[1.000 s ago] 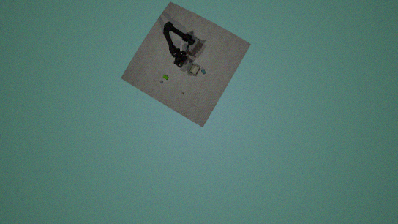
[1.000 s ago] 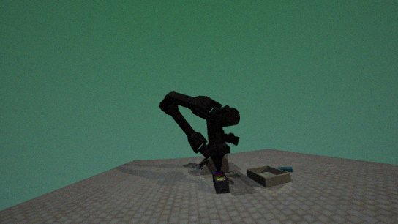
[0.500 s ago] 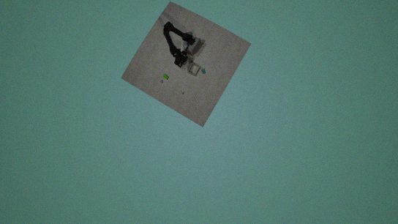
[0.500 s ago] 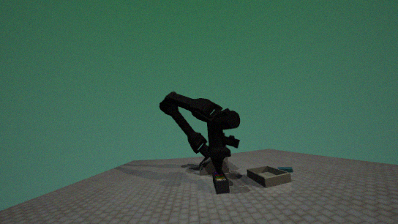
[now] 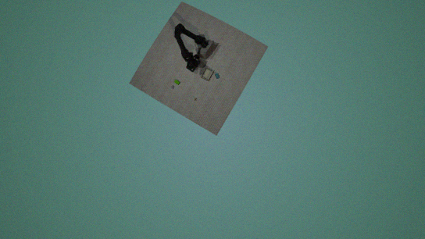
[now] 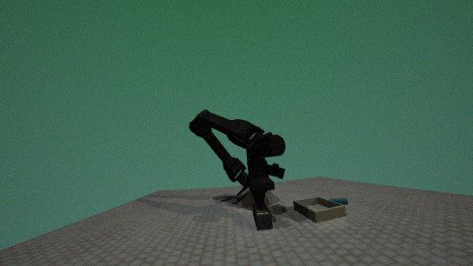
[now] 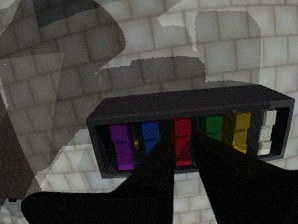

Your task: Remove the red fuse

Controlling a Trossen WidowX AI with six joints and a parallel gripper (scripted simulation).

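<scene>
Right now the red fuse is 10 mm below my gripper tip. Round my gripper tip: tan tray: 180 mm to the left, 30 mm below, 20 mm behind; teal block: 290 mm to the left, 80 mm behind, 30 mm below; green piece: 280 mm ahead, 50 mm to the right, 30 mm below.
</scene>
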